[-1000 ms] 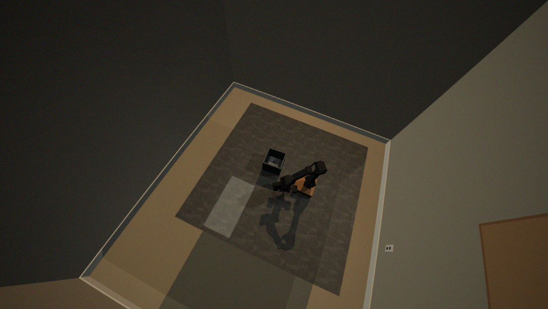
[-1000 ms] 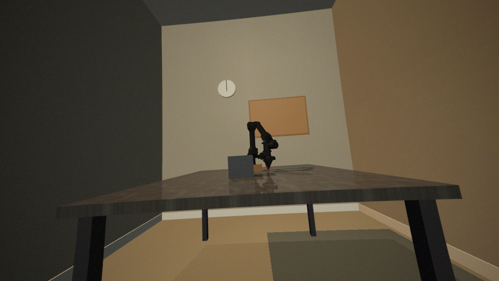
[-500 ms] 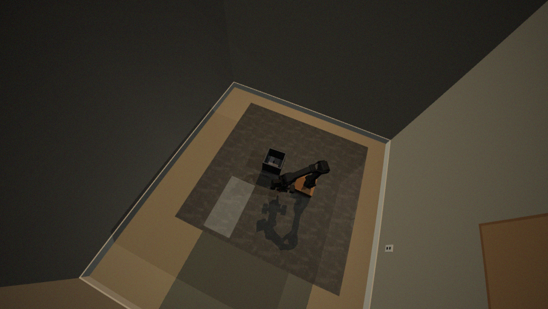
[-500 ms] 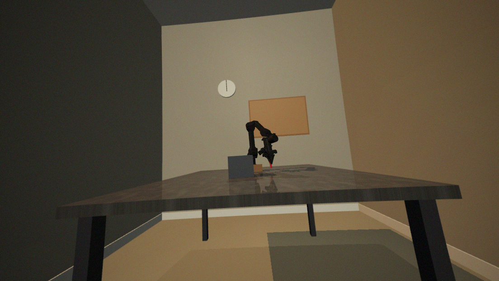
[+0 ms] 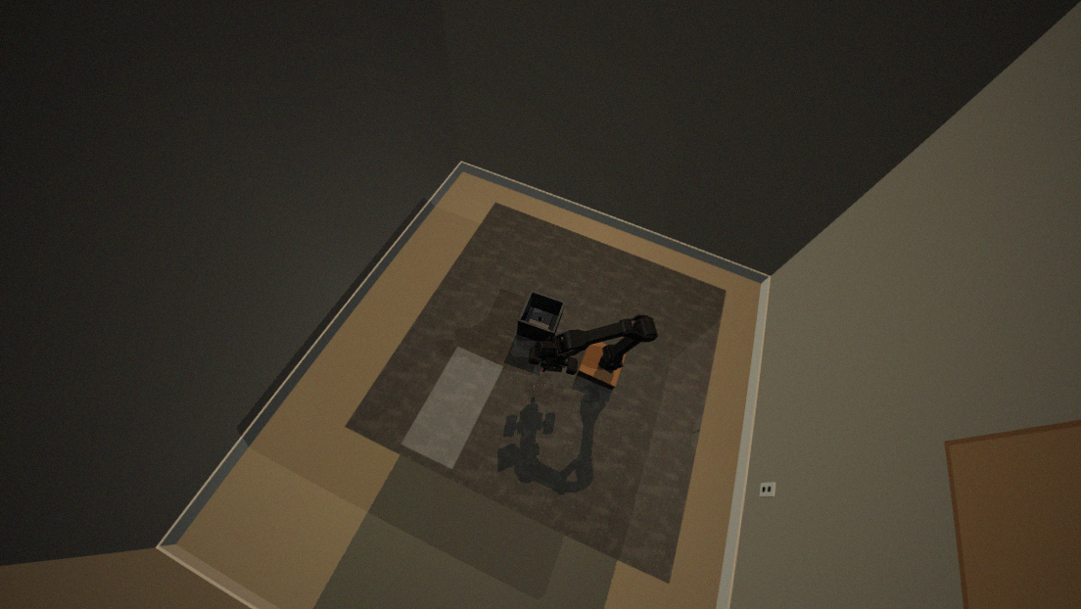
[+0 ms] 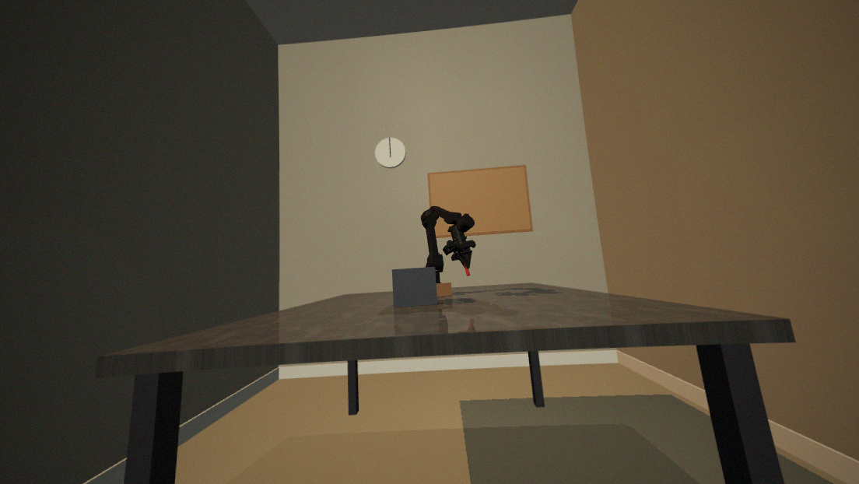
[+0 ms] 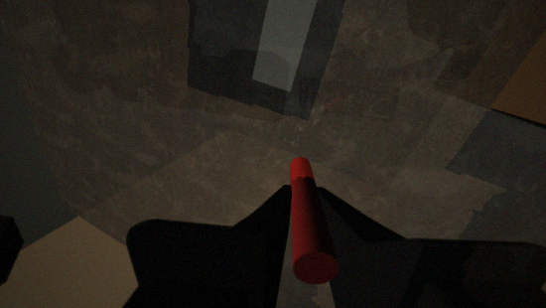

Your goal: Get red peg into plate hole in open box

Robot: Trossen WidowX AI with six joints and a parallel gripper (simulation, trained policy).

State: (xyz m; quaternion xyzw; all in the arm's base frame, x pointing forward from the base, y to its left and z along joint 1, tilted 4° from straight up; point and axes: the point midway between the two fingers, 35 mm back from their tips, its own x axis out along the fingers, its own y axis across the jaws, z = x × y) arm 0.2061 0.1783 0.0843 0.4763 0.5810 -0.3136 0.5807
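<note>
Right now my gripper tip is 210 mm to the left of the plate, 140 mm short of it and 80 mm above it. Round my gripper tip: red peg (10 mm to the right, 10 mm above).
</note>
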